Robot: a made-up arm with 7 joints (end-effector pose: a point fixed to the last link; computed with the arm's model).
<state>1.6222 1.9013 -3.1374 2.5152 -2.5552 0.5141 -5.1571</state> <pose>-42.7 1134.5 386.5 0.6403 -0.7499 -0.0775 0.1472</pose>
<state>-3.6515 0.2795 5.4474 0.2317 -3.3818 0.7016 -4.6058</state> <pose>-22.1 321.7 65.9 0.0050 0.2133 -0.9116 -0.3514</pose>
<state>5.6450 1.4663 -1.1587 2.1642 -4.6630 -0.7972 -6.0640</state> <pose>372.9 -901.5 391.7 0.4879 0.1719 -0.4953 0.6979</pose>
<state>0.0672 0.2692 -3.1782 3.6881 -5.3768 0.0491 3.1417</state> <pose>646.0 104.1 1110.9 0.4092 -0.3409 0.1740 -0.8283</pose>
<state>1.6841 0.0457 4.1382 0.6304 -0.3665 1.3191 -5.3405</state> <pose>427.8 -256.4 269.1 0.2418 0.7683 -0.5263 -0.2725</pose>
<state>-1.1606 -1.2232 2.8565 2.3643 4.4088 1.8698 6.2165</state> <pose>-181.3 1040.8 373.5 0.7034 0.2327 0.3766 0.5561</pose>
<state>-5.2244 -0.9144 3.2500 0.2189 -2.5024 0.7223 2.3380</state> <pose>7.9 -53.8 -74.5 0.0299 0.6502 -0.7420 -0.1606</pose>
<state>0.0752 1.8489 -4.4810 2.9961 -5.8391 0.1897 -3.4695</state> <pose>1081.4 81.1 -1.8 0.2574 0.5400 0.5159 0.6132</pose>
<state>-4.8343 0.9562 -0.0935 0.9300 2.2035 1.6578 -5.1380</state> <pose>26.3 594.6 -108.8 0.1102 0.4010 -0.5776 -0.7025</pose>
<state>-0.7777 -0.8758 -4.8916 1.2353 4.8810 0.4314 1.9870</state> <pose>411.2 682.1 629.8 0.0649 0.6262 0.1093 0.7692</pose>
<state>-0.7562 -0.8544 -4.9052 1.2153 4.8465 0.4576 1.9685</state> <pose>413.6 668.8 633.8 0.0832 0.6218 0.1126 0.7705</pose>
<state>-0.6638 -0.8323 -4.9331 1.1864 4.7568 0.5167 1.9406</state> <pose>379.4 669.7 643.1 0.1051 0.5948 0.1422 0.7842</pose>
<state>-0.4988 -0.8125 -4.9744 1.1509 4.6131 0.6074 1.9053</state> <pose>306.2 682.4 659.0 0.1234 0.5368 0.1935 0.8119</pose>
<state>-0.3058 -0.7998 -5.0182 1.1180 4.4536 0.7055 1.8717</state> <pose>212.5 695.5 678.9 0.1276 0.4567 0.2436 0.8460</pose>
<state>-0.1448 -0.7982 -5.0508 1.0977 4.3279 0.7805 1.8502</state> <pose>125.9 702.2 696.8 0.1165 0.3816 0.2749 0.8748</pose>
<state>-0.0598 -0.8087 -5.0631 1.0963 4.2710 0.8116 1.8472</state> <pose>69.2 705.9 707.9 0.0990 0.3386 0.2869 0.8906</pose>
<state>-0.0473 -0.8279 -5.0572 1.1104 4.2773 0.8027 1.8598</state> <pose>44.0 712.0 711.0 0.0824 0.3300 0.2888 0.8950</pose>
